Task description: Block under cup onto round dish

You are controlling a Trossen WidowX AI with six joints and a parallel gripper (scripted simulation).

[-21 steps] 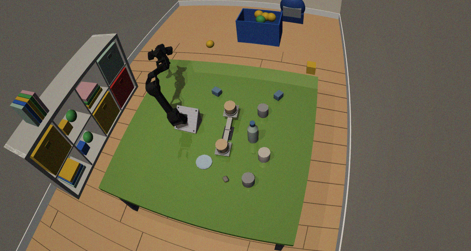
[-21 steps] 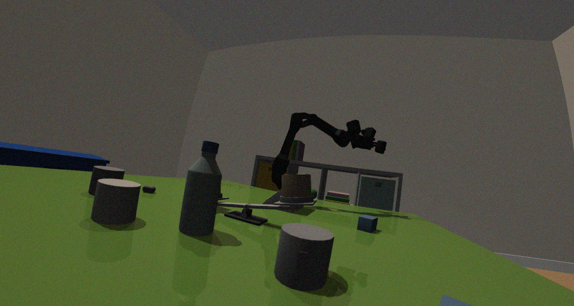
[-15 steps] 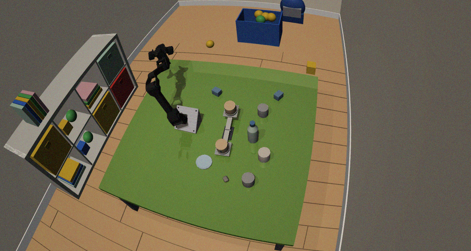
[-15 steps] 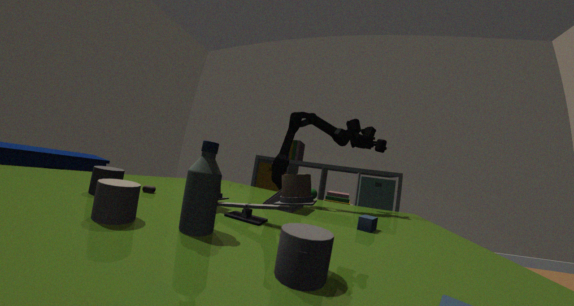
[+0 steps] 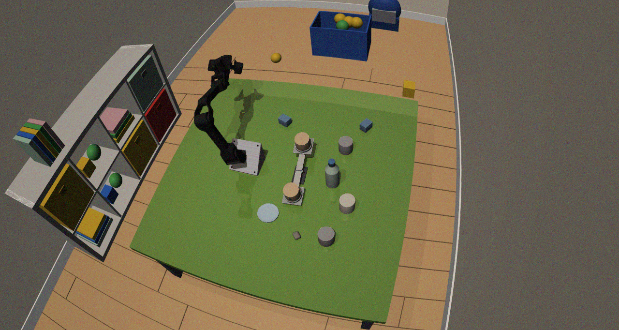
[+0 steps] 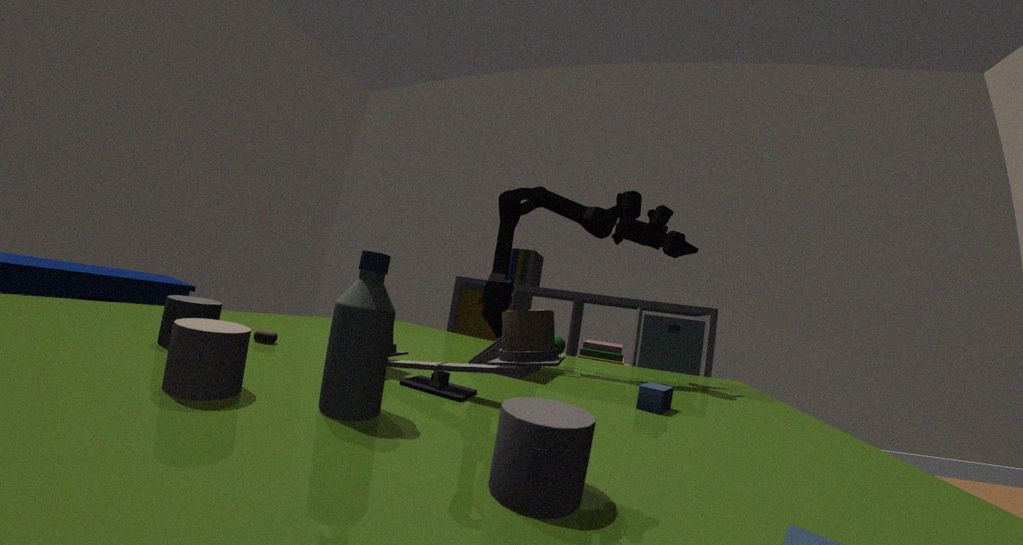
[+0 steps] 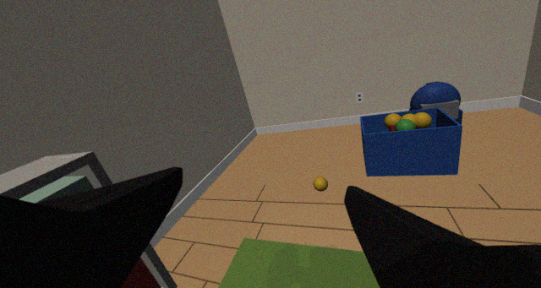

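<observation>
My gripper tip is 490 mm short of the brown cup, 560 mm to the left of it and 310 mm above it. The rest, counted from my gripper tip: balance (490 mm ahead, 410 mm to the right, 330 mm below); then grey bottle (650 mm ahead, 420 mm to the right, 250 mm below); then grey block (490 mm ahead, 540 mm to the right, 320 mm below).
</observation>
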